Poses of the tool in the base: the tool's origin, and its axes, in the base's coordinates. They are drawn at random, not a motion.
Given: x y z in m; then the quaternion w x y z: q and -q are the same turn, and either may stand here.
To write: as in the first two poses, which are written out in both.
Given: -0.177 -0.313 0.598 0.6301 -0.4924 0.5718 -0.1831
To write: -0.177 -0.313 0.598 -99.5 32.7 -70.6
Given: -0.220 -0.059 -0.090 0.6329 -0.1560 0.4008 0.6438
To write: -0.220 -0.059 -0.090 26.8 45.1 102.3
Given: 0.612 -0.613 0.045 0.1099 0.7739 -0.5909 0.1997
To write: 0.612 -0.613 0.045 -175.8 -26.0 -75.7
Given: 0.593 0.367 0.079 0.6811 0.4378 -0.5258 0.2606
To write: 0.593 0.367 0.079 78.8 -70.8 -18.7
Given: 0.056 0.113 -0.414 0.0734 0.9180 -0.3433 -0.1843
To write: 0.056 0.113 -0.414 164.2 16.7 -43.4
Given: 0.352 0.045 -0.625 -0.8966 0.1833 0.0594 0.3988
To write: 0.352 0.045 -0.625 -16.9 -14.6 -45.8
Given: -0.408 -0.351 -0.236 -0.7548 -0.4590 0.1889 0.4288
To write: -0.408 -0.351 -0.236 59.3 6.2 -55.7
